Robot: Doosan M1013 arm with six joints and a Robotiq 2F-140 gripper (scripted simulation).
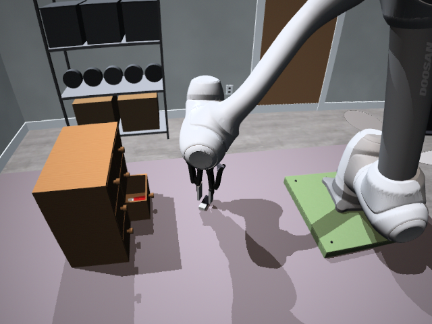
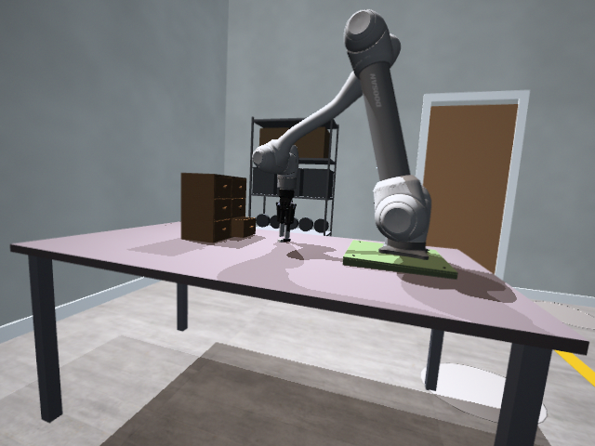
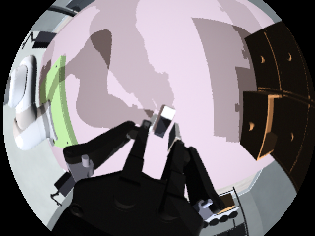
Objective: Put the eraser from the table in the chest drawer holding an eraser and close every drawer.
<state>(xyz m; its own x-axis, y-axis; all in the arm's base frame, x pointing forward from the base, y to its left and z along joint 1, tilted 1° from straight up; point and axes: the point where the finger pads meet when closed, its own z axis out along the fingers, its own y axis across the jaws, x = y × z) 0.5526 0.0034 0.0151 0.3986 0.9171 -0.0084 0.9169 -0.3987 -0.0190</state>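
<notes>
Now: hand 1 cm to the right of the black-and-white eraser and 5 cm above it. The rest, counted from my hand: white eraser 25 cm ahead, 4 cm below.
</notes>
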